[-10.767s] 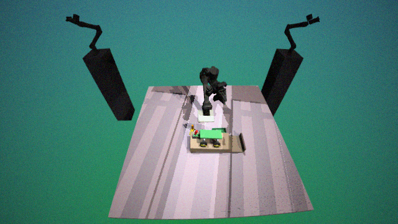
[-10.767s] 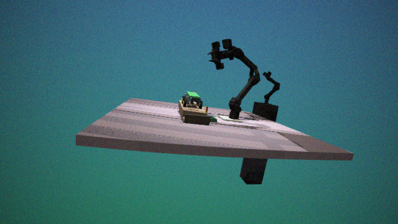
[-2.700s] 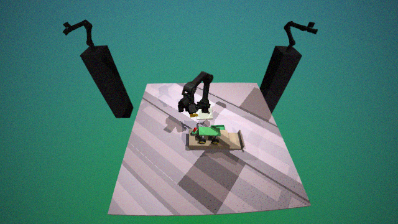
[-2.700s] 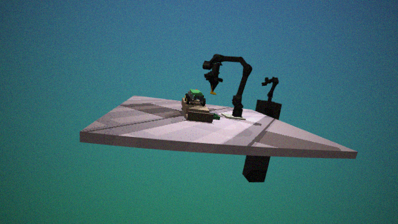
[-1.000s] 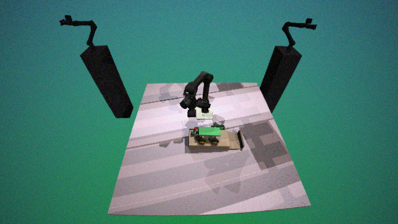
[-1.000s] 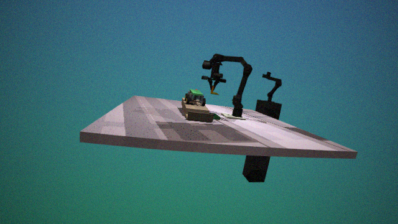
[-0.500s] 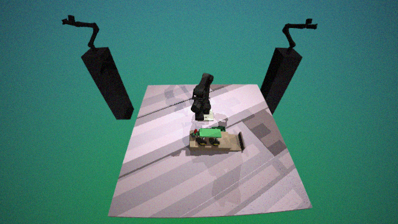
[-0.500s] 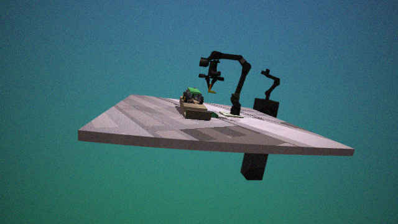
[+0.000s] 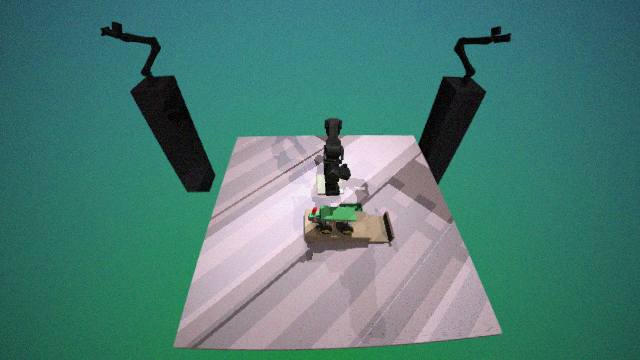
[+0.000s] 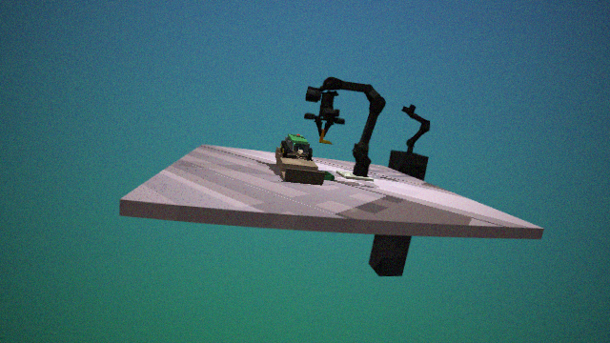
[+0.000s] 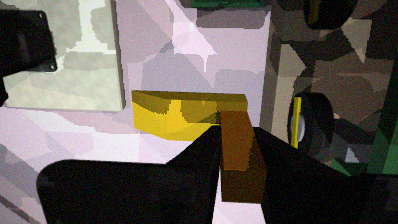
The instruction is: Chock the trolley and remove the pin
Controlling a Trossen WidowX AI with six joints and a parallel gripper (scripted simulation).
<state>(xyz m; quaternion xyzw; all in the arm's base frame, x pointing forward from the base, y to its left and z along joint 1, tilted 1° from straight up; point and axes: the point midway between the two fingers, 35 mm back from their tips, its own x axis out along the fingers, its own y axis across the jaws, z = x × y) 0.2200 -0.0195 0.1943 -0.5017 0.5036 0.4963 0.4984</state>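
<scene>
Right now the red-headed stop pin is 10 cm ahead of my gripper tip, 9 cm to the right of it and 4 cm below it. Also, from my gripper tip: green-topped trolley: 12 cm ahead, 6 cm below, 2 cm to the left; then yellow chock: 2 cm behind, 1 cm below; then tan ramp: 13 cm below, 12 cm ahead, 3 cm to the left.
</scene>
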